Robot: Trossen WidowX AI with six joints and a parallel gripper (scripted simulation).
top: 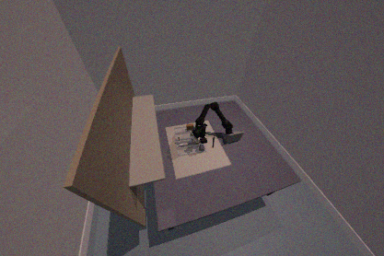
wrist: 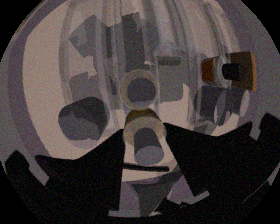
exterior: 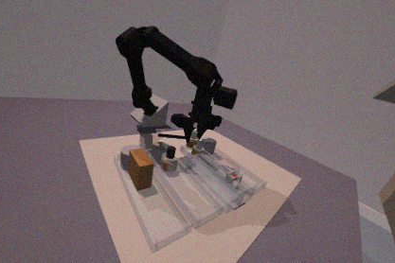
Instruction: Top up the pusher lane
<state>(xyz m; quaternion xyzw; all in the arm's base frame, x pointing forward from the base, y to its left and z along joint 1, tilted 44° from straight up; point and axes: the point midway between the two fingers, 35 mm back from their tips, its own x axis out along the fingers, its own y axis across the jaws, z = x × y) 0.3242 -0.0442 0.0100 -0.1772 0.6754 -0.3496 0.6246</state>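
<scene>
My gripper tip is 140 mm short of the clear lane, 60 mm to the left of it and 30 mm above it. The rest, counted from my gripper tip: orange-brown box: 30 mm ahead, 230 mm to the right, 10 mm below; tan wall panel: 610 mm ahead, 90 mm to the right, 350 mm above.
</scene>
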